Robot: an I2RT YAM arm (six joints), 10 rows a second.
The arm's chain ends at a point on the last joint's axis. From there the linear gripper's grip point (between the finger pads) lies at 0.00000 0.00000 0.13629 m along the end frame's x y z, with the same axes.
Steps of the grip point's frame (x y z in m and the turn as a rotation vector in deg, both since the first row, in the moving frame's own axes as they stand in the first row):
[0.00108 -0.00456 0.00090 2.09 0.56 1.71]
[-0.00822 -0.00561 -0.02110 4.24 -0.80 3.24]
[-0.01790 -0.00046 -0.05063 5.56 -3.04 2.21]
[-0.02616 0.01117 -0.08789 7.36 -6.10 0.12]
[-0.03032 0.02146 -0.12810 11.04 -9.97 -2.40]
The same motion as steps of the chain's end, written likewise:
[-0.00033 0.00039 0.00100 2.09 0.56 1.71]
[-0.00660 0.00451 -0.02071 4.24 -0.80 3.24]
[-0.01094 0.01287 -0.04980 5.56 -3.04 2.21]
[-0.01174 0.02861 -0.08600 7.36 -6.10 0.12]
[-0.00633 0.04693 -0.12353 11.04 -9.97 -2.40]

